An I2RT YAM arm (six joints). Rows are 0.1 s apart.
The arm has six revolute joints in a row. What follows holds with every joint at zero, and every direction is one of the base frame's.
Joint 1 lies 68 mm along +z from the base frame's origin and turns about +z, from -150 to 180 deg.
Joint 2 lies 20 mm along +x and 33.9 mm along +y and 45.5 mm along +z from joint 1 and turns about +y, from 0 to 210 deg.
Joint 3 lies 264 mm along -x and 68.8 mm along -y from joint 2 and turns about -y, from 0 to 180 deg.
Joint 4 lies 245 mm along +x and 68.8 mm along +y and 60 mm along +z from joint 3 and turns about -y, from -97 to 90 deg.
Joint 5 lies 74 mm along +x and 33.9 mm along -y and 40.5 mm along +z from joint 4 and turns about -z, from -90 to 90 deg.
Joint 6 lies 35.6 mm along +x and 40.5 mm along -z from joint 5 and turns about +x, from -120 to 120 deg.
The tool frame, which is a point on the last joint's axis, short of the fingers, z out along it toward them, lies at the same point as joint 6; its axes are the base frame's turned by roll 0, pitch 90 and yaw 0 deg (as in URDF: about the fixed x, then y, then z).
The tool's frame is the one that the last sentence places.
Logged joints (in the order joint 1, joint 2, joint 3, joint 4, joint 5, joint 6), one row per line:
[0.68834, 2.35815, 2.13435, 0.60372, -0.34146, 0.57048]
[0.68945, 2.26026, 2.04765, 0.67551, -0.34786, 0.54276]
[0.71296, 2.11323, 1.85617, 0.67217, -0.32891, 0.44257]
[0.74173, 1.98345, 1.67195, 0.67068, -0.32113, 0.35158]
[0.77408, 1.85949, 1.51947, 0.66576, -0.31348, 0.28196]
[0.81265, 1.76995, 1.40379, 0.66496, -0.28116, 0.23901]
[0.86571, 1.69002, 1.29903, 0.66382, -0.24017, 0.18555]
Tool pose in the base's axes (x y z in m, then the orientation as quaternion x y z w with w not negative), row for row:
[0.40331, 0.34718, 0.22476, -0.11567, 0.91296, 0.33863, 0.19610]
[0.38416, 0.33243, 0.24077, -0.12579, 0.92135, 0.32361, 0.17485]
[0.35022, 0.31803, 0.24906, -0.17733, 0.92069, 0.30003, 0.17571]
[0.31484, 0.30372, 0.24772, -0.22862, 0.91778, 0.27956, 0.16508]
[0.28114, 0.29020, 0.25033, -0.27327, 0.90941, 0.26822, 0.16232]
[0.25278, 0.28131, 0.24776, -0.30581, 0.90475, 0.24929, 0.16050]
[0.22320, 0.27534, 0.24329, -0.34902, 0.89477, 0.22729, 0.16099]
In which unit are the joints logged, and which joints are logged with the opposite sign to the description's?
The joints are logged in radians. Opposite sign: joint 4.
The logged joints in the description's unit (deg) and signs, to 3 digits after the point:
[39.439, 135.112, 122.289, -34.591, -19.564, 32.686]
[39.503, 129.503, 117.322, -38.704, -19.931, 31.098]
[40.850, 121.079, 106.351, -38.513, -18.845, 25.357]
[42.498, 113.643, 95.796, -38.427, -18.399, 20.144]
[44.352, 106.541, 87.059, -38.145, -17.961, 16.155]
[46.561, 101.411, 80.431, -38.099, -16.109, 13.694]
[49.602, 96.831, 74.429, -38.034, -13.761, 10.631]

